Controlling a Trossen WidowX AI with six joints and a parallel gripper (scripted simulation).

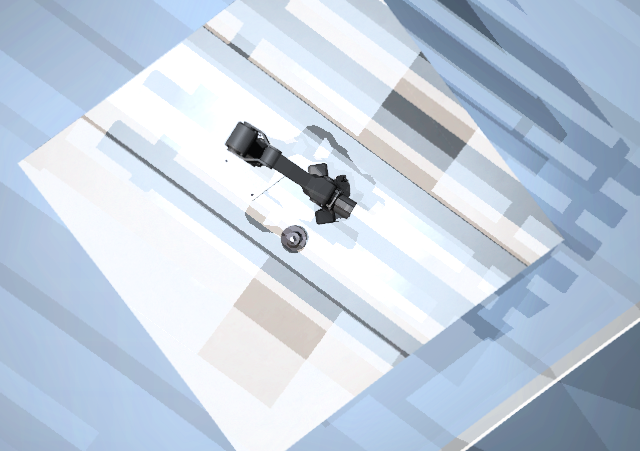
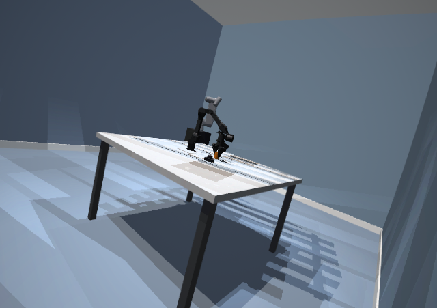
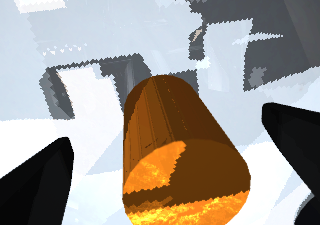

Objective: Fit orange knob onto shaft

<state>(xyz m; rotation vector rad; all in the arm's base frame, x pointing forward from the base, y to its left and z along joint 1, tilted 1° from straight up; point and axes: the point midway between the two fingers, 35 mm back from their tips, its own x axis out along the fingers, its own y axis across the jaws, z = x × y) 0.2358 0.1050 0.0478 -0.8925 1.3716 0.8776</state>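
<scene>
The orange knob is 2 cm above my gripper tip. The rest, counted from my gripper tip: dark round pedestal: 16 cm to the right, 7 cm ahead, 1 cm above.
</scene>
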